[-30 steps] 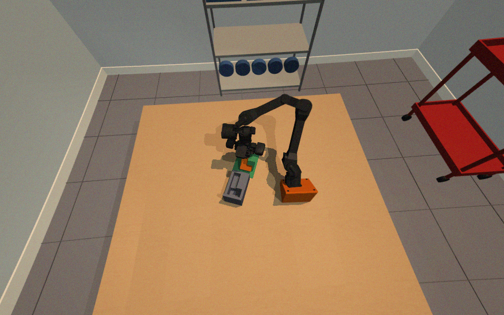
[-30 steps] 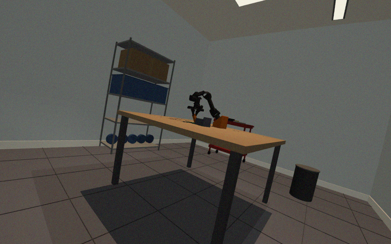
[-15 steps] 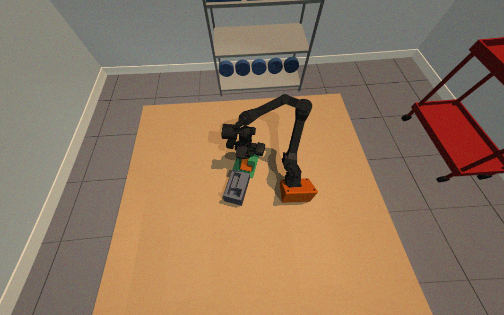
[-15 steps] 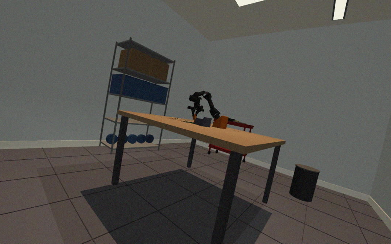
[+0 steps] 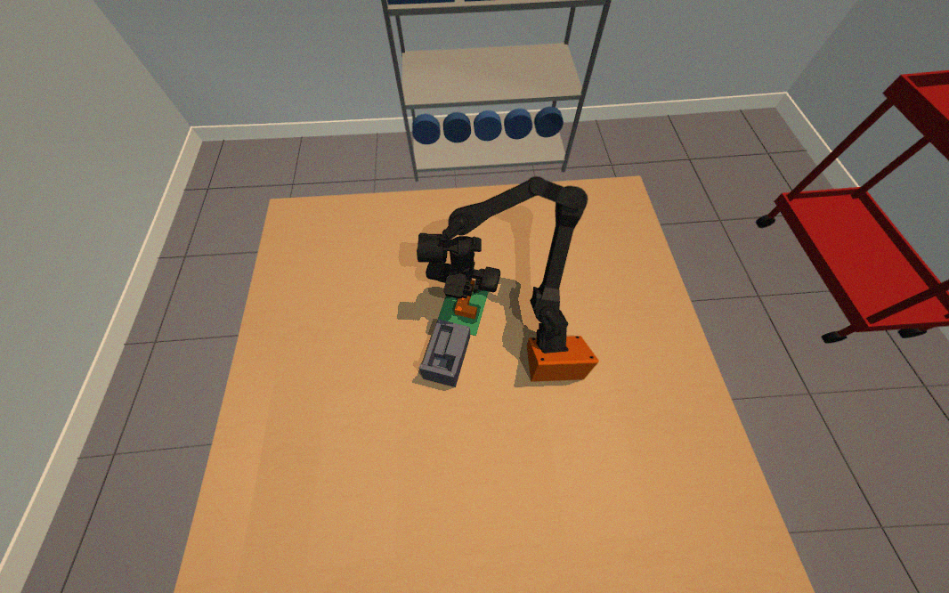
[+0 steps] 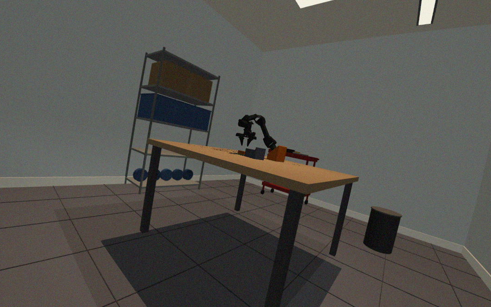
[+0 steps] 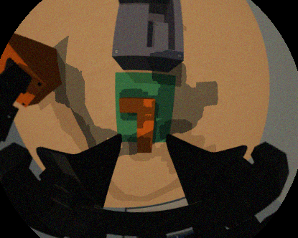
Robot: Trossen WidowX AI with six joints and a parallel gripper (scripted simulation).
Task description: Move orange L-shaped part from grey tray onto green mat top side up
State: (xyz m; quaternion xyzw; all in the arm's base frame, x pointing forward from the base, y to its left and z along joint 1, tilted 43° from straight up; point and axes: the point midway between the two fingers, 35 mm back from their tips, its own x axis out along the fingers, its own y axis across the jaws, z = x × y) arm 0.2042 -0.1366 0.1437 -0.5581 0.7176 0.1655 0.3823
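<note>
The orange L-shaped part is 10 mm behind my gripper tip, 20 mm to the left of it and 50 mm below it. Also, from my gripper tip: green mat 10 mm ahead, 20 mm to the left, 90 mm below.
</note>
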